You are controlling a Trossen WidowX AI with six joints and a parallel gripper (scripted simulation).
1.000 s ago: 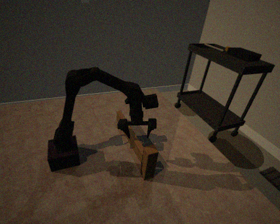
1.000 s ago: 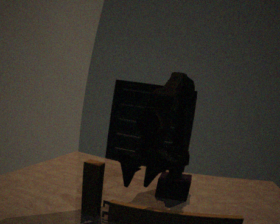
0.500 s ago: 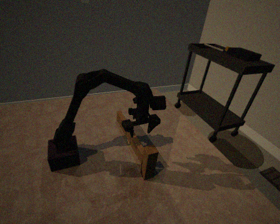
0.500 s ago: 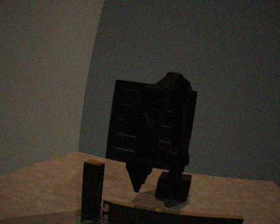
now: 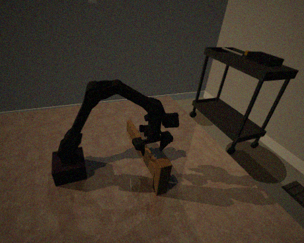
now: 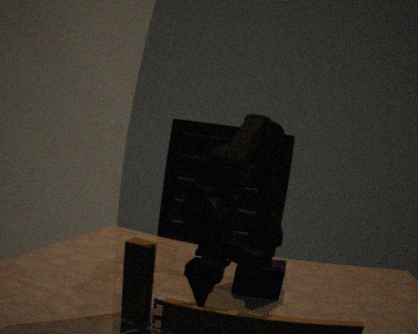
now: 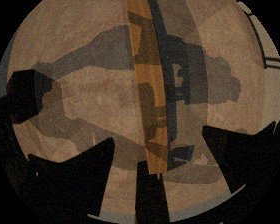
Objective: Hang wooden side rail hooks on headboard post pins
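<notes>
Right now the headboard post is 14 cm to the right of my gripper tip, 2 cm behind it and 1 cm below it.
</notes>
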